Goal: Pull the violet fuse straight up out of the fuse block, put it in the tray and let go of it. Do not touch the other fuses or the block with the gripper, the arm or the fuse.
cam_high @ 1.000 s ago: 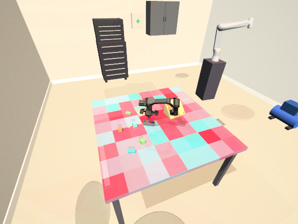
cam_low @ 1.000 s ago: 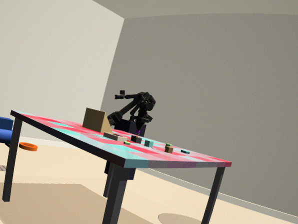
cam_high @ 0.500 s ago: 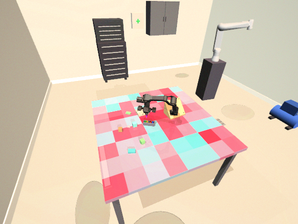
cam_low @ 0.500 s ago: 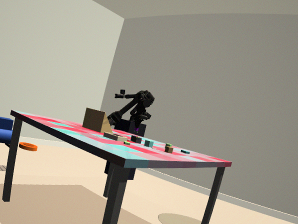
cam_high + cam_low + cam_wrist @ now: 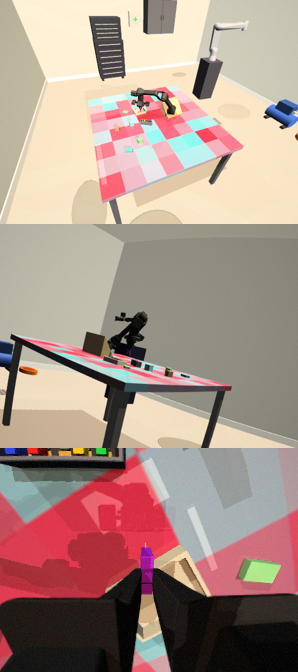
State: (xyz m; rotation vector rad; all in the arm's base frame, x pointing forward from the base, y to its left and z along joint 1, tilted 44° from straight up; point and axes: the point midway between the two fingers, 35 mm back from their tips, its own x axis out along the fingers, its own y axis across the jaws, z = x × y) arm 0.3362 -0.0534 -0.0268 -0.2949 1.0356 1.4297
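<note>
My gripper tip is 10 mm past the tan tray, 90 mm to the left of it and 100 mm above it.
</note>
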